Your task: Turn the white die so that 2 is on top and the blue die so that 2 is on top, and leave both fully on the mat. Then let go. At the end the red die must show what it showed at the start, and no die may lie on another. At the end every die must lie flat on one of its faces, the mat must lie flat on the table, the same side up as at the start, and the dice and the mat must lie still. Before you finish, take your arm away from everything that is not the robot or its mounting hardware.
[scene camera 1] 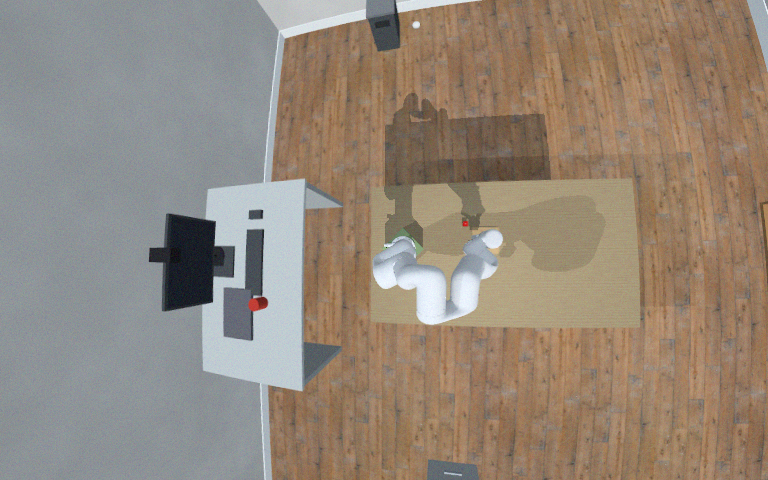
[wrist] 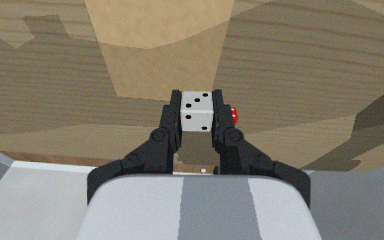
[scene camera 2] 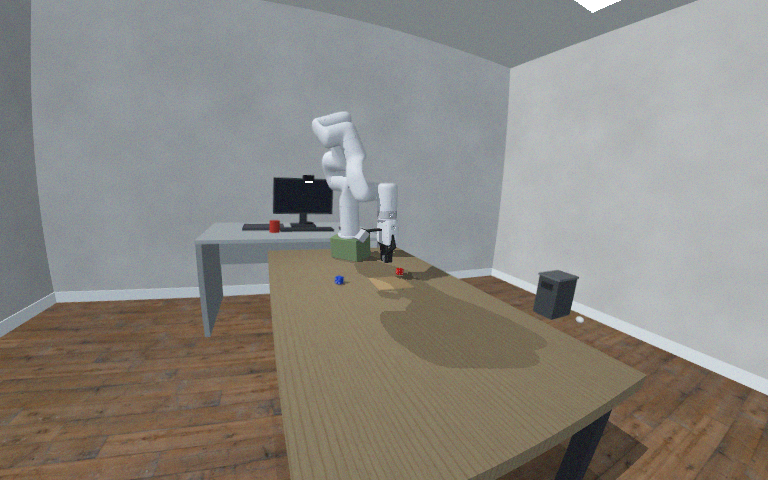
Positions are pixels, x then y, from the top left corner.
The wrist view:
my gripper: 196, 102
white die: 196, 111
tan mat: 147, 56
